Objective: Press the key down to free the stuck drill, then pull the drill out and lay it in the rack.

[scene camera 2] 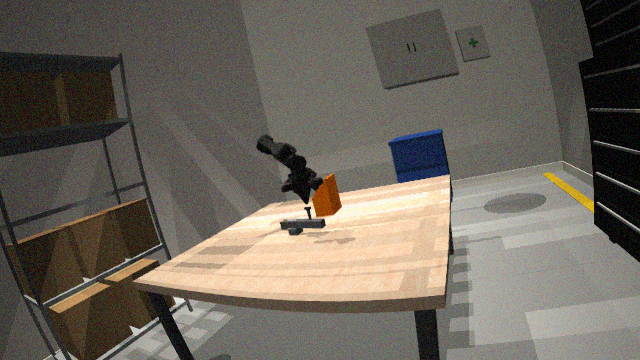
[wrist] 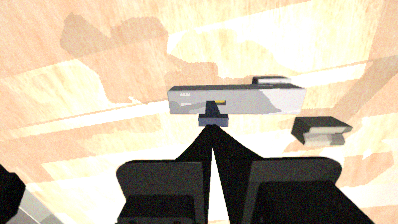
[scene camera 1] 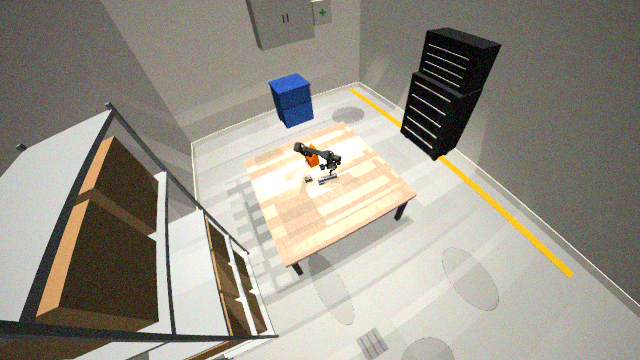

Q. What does my gripper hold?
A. Nothing.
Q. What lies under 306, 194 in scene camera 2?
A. My gripper.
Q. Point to a grey rack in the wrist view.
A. At 315, 131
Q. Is my gripper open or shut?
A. Shut.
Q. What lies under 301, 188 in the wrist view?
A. My gripper.
